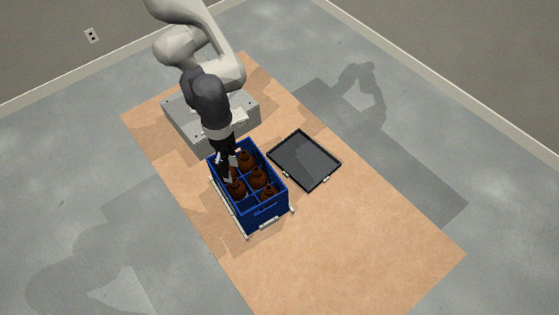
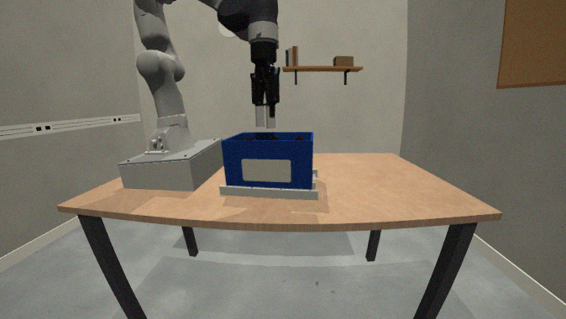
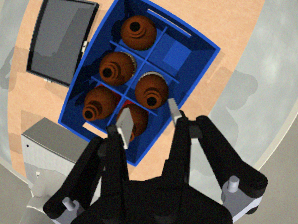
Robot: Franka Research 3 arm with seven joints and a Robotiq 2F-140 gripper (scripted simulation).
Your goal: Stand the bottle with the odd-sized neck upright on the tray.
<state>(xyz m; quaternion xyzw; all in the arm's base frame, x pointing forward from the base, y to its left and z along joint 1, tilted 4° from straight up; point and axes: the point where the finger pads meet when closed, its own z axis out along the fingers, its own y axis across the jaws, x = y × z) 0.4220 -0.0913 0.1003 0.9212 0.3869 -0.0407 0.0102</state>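
Now: hand 1 cm short of the blue crate, 5 cm to the right of it and 15 cm above it. Round my hand: bottle: 8 cm behind, 15 cm below; dark grey tray: 2 cm behind, 31 cm to the left, 23 cm below.
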